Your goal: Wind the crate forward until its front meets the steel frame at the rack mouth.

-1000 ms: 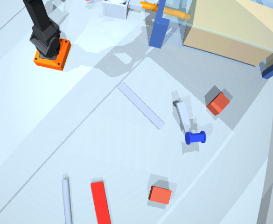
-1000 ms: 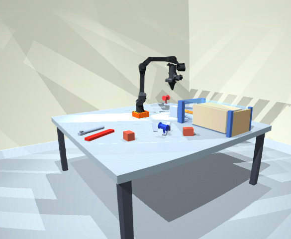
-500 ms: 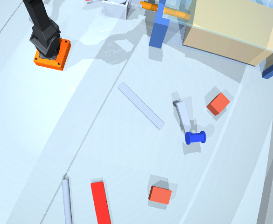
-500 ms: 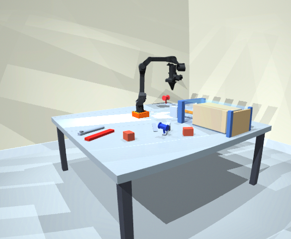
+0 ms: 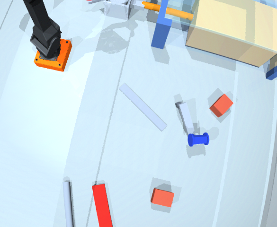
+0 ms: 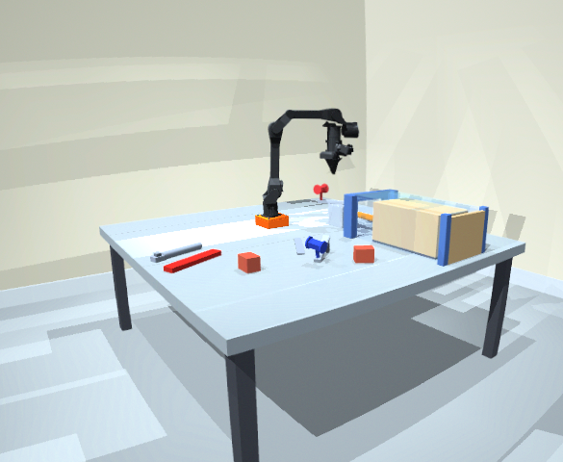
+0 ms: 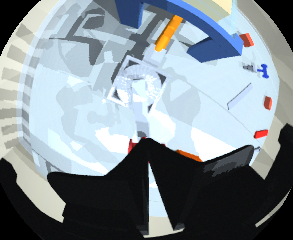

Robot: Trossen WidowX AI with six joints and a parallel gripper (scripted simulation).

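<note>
My gripper tip is 50 mm past the red knob, 30 mm to the left of it and 80 mm above it. From my gripper tip the other things lie so: round winch 20 mm ahead, 10 mm to the left, 180 mm below; then grey crank handle 20 mm behind, 10 mm to the right, 110 mm below; then blue steel frame 200 mm ahead, 10 mm to the left, 110 mm below.
</note>
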